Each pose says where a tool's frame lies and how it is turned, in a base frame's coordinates. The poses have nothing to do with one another.
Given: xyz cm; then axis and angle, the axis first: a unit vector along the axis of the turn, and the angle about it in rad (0 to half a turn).
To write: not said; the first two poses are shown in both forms.
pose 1, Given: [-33.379 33.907 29.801 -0.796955 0.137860 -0.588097 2.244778]
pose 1, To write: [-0.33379 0.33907 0.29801 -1.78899 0.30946 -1.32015]
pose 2, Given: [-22.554 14.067 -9.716 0.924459 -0.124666 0.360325 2.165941]
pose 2, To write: [-0.22554 0.14067 -0.09716 2.00232 -0.27002 0.78044]
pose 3, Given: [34.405 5.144 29.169 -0.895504 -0.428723 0.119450 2.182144]
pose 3, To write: [0.34405 0.05144 0.29169 -1.95412 -0.93554 0.26066]
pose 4, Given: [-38.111 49.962 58.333 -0.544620 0.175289 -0.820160 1.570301]
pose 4, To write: [-0.38111 0.49962 0.58333 -0.85522 0.27526 -1.28790]
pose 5, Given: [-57.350 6.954 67.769 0.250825 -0.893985 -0.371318 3.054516]
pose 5, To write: [-0.57350 0.06954 0.67769 0.76615 -2.73069 -1.13420]
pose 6, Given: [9.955 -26.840 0.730 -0.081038 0.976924 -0.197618 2.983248]
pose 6, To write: [0.09955 -0.26840 0.00730 -0.24176 2.91441 -0.58954]
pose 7, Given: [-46.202 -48.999 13.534 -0.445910 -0.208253 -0.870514 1.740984]
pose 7, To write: [-0.46202 -0.48999 0.13534 -0.77632 -0.36257 -1.51555]
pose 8, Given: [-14.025 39.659 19.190 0.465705 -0.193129 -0.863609 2.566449]
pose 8, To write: [-0.14025 0.39659 0.19190 1.19521 -0.49566 -2.21641]
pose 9, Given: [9.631 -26.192 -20.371 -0.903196 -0.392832 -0.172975 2.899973]
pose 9, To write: [0.09631 -0.26192 -0.20371 -2.61924 -1.13920 -0.50162]
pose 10, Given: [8.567 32.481 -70.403 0.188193 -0.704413 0.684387 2.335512]
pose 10, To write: [0.08567 0.32481 -0.70403 0.43953 -1.64517 1.59839]
